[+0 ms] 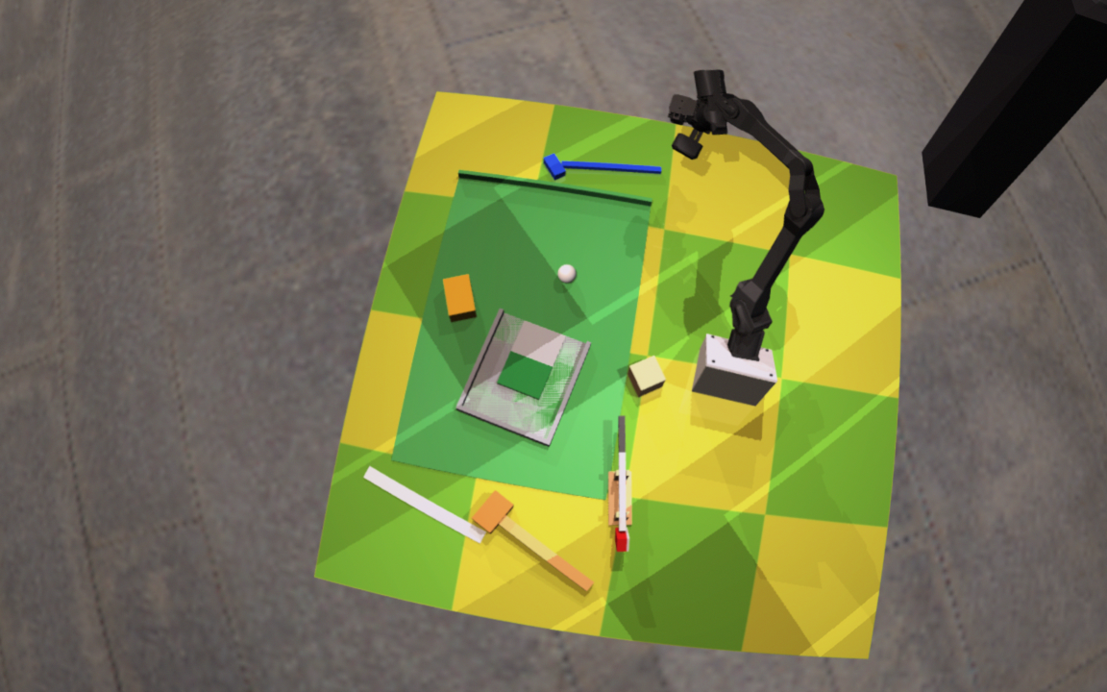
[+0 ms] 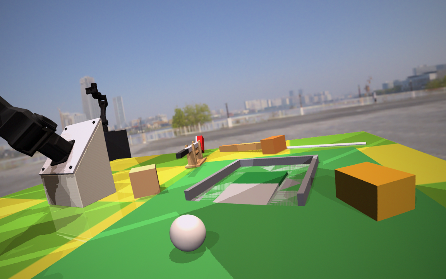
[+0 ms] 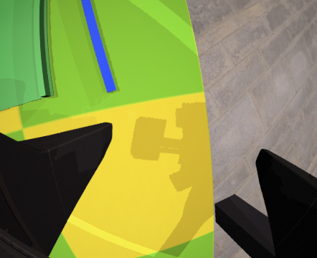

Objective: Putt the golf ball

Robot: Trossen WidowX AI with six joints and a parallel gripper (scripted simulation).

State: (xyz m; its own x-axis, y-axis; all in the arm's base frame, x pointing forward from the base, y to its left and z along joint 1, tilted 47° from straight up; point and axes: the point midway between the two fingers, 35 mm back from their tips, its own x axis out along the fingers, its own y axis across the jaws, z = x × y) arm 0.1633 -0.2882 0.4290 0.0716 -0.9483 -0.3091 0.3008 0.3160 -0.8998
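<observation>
The red putter is 83 cm to the left of my gripper tip, 14 cm below it and 6 cm ahead of it. The rest, counted from my gripper tip: white golf ball (35 cm to the left, 25 cm ahead, 17 cm below); blue putter (20 cm ahead, 18 cm below, 5 cm to the left); dark green rail (31 cm ahead, 18 cm below, 12 cm to the left).
</observation>
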